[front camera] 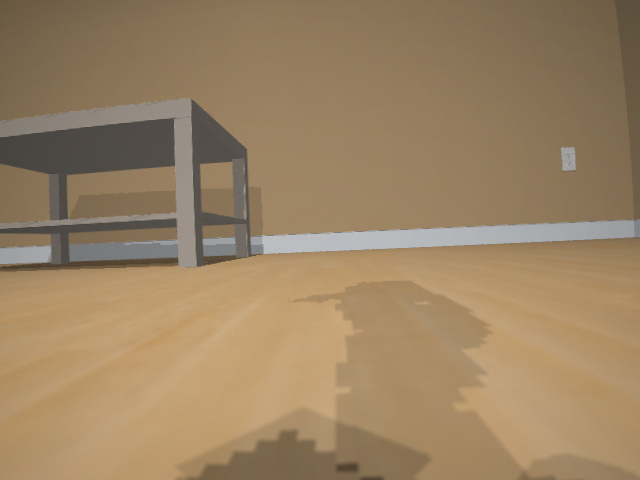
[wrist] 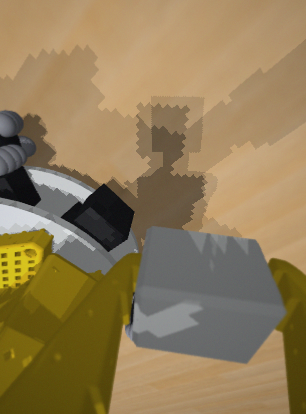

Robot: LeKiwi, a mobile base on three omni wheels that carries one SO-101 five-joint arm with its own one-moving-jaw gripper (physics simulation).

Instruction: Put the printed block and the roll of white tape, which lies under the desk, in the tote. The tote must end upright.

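Frame: origin at the arm's base, x ahead, y left, z up, level; centimetres.
Where they show: end effector, tool point: (wrist: pixel 141 267); arm's base, origin of the base link: (wrist: pixel 59 267).
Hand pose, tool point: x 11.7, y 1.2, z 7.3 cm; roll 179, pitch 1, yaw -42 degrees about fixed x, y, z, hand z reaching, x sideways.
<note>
Each offset is from my tool point to the top centre of the thing. "spot": to the spot under its first point.
In the wrist view my gripper (wrist: pixel 202 295) is shut on the printed block @(dx +0.7, dy -2.0, dz +1.5 cm) (wrist: pixel 205 287), a plain grey block. The two yellow jaws press on its left and right sides, and it is held up off the floor, over the edge of the robot's own base. The gripper and the block do not show in the front view. The roll of white tape and the tote do not show in either view.
A grey desk @(spot: dx +82.7, dy +38.3, dz +2.5 cm) (front camera: pixel 184 196) with a low shelf stands at the left in the front view, near the wall (front camera: pixel 413 129). The robot's round base plate (wrist: pixel 60 182) with black parts and a grey roller wheel (wrist: pixel 11 157) is at the left in the wrist view.
</note>
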